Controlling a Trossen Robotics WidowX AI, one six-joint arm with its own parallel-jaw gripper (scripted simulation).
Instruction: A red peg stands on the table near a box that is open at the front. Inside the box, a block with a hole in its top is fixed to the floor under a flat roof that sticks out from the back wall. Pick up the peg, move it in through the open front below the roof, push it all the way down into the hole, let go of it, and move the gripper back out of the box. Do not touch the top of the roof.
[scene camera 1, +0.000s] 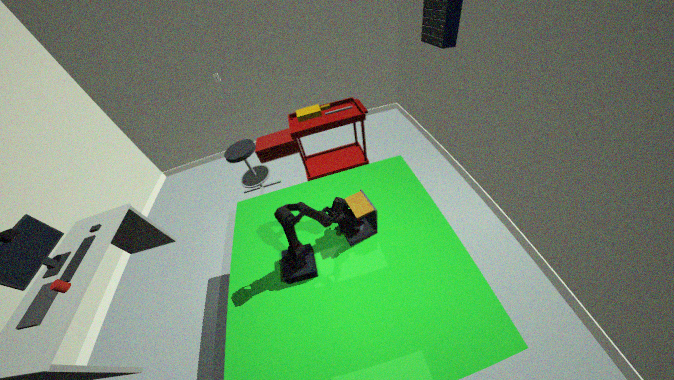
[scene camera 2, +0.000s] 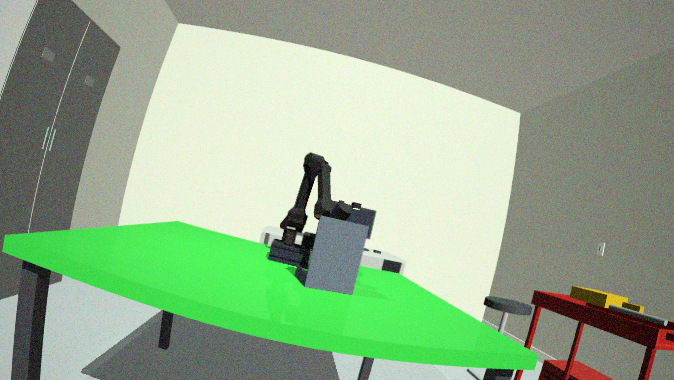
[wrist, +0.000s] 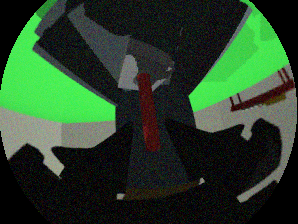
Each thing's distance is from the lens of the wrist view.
my gripper (wrist: 149, 122): 0.10 m
red peg (wrist: 148, 116): 0.06 m
